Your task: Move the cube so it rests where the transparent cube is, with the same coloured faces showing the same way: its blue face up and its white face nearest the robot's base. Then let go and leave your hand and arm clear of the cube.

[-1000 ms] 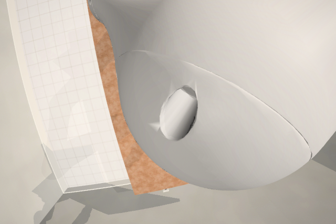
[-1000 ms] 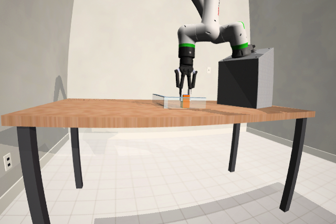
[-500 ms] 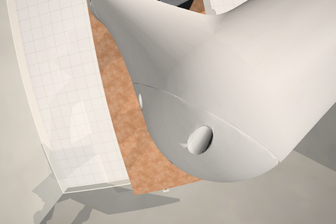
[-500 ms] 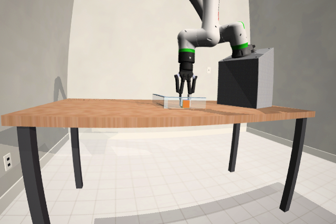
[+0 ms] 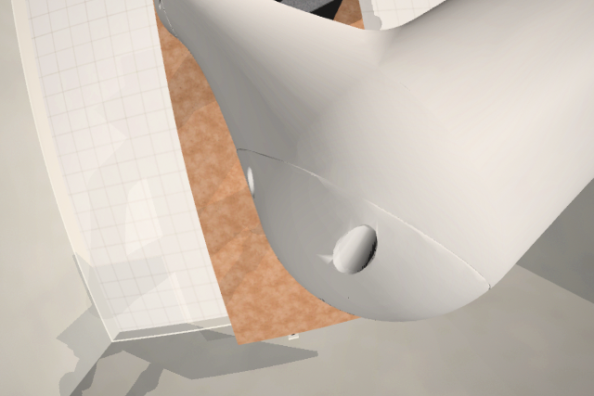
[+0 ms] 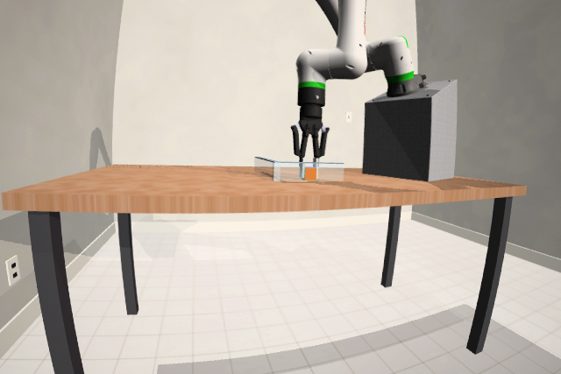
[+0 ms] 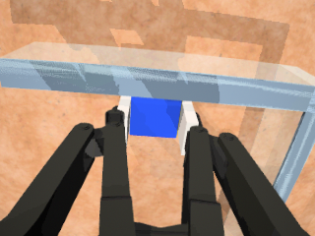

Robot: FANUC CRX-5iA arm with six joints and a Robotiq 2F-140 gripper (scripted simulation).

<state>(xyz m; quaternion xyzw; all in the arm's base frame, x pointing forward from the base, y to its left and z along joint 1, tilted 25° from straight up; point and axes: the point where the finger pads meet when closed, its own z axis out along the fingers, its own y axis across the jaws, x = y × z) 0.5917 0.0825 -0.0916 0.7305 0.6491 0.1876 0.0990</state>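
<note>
My hand is 20 mm above the transparent cube.
</note>
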